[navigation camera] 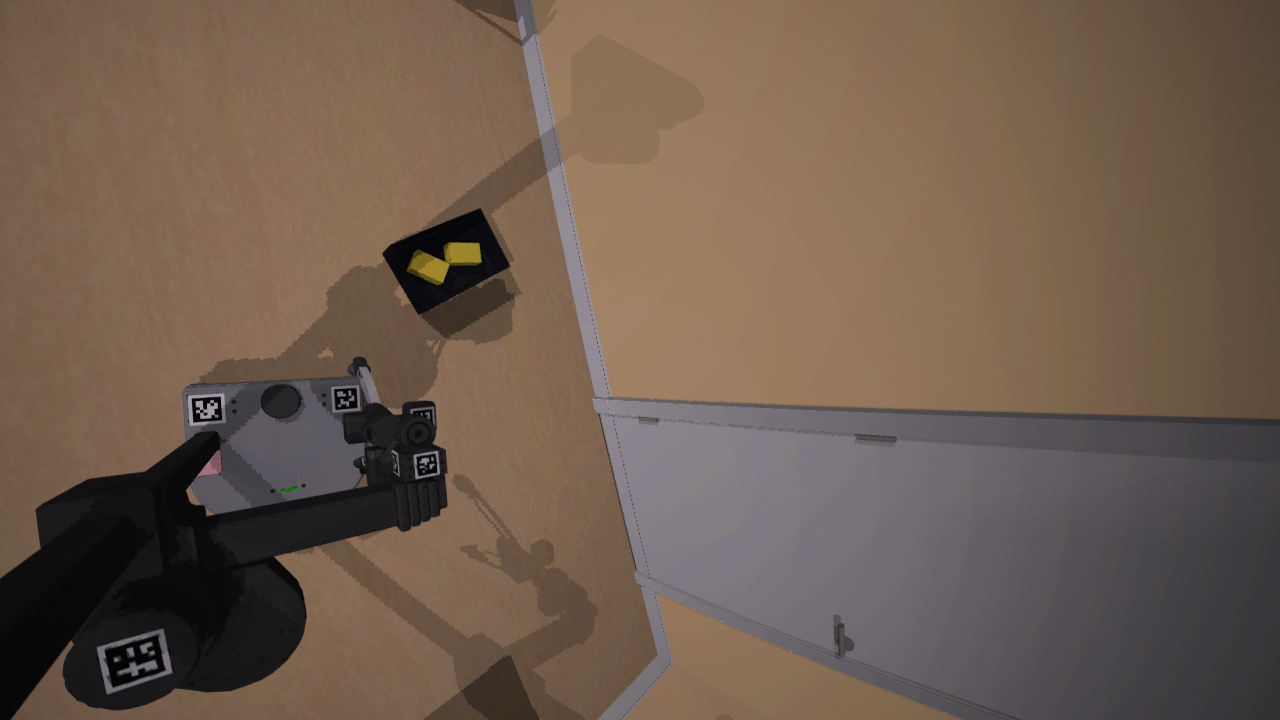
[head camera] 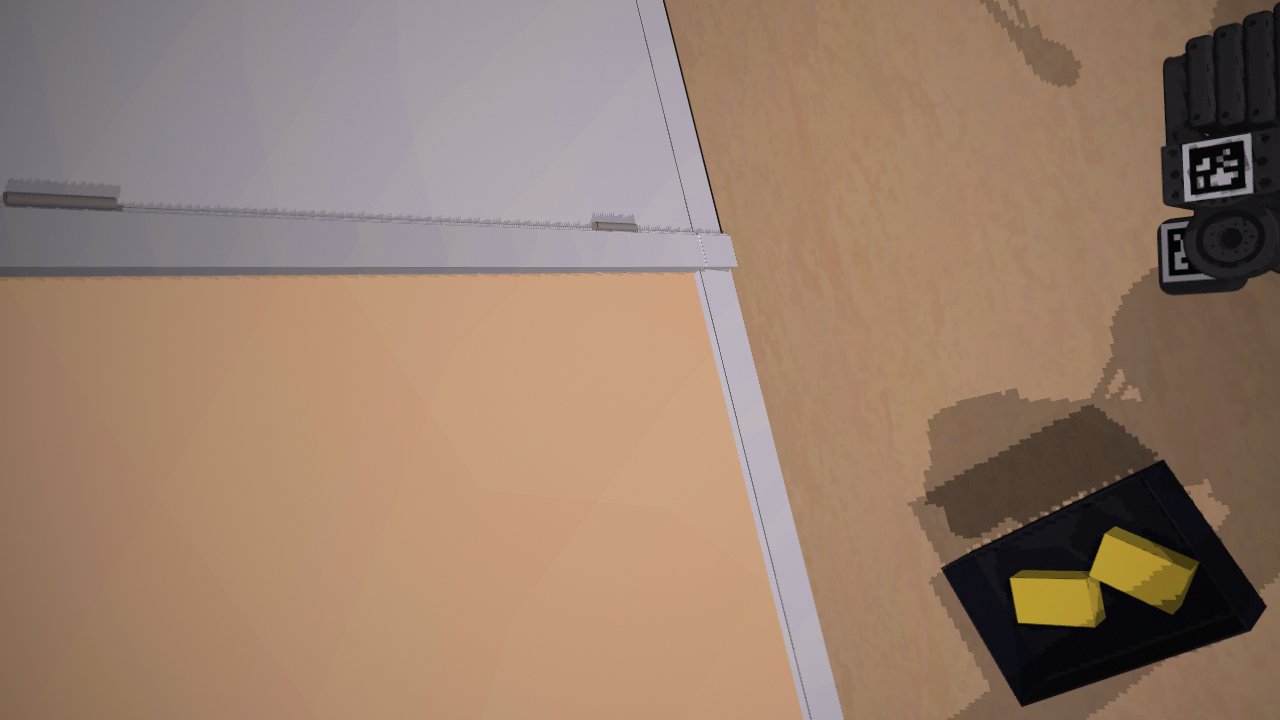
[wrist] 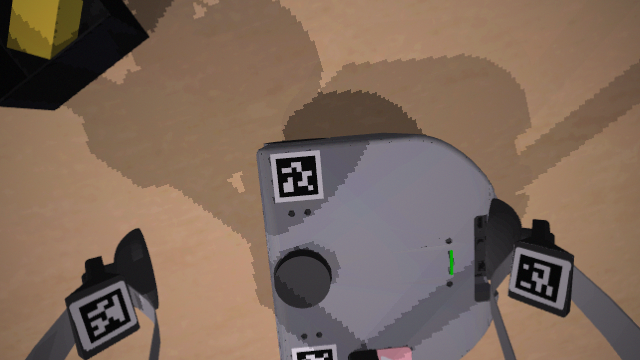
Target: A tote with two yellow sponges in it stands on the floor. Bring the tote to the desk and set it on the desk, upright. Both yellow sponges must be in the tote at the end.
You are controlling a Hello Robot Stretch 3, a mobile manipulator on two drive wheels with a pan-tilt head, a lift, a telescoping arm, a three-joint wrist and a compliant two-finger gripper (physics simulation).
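Places are measured from the robot's base along level axes (x up, y left, z back), in millimetres.
Where they show: gripper, fingertip midpoint: [wrist: 319,241]; robot's base at its link origin: [navigation camera: 280,399] [wrist: 306,235].
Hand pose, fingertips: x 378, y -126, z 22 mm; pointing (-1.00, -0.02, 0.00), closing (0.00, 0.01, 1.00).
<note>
Each offset is from my fingertips to the top centre of the thing.
The black tote {dx -278, dy -305, dz -404 mm} [head camera: 1118,649] [navigation camera: 465,284] [wrist: 75,75] stands upright on the floor near the wall. One yellow sponge {dx -330, dy -357, dz -434 mm} [head camera: 1056,600] [navigation camera: 462,253] lies flat in it. The other yellow sponge {dx -330, dy -250, dz -380 mm} [head camera: 1141,573] [navigation camera: 428,266] [wrist: 35,30] lies at an angle against it, on the side nearer the robot. In the wrist view a corner of the tote shows at the top left. My gripper [navigation camera: 360,414] [wrist: 319,241] is wide open and empty, over the robot's own base and apart from the tote. The fingers are outside the head view. The desk does not show.
The grey robot base [navigation camera: 277,461] [wrist: 390,200] lies below the gripper. The dark arm [navigation camera: 295,528] reaches over the floor beside it. A grey door [head camera: 358,107] [navigation camera: 760,510] and a pale baseboard [head camera: 760,429] [navigation camera: 572,241] run along the wall by the tote.
</note>
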